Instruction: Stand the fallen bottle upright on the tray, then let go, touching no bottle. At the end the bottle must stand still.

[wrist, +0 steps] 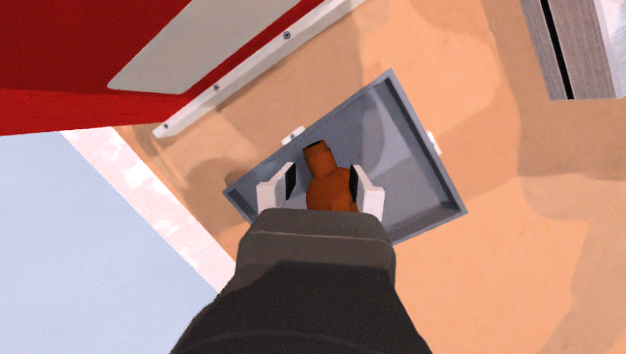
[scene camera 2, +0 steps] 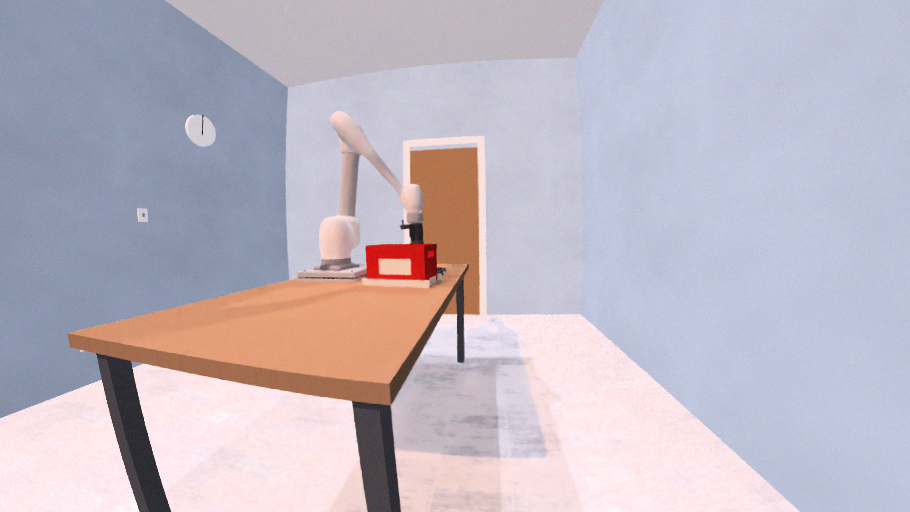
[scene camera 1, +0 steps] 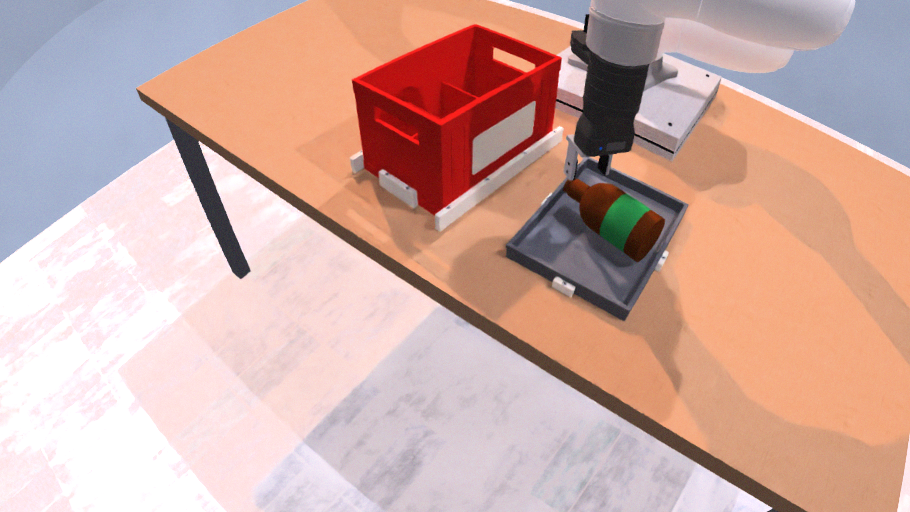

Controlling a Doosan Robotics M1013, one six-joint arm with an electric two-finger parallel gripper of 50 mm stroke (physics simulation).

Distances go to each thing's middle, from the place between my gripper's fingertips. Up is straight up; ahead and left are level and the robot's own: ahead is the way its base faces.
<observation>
My gripper is now 6 cm to the right of the brown bottle (wrist: 329, 190) and 4 cm above it.
</observation>
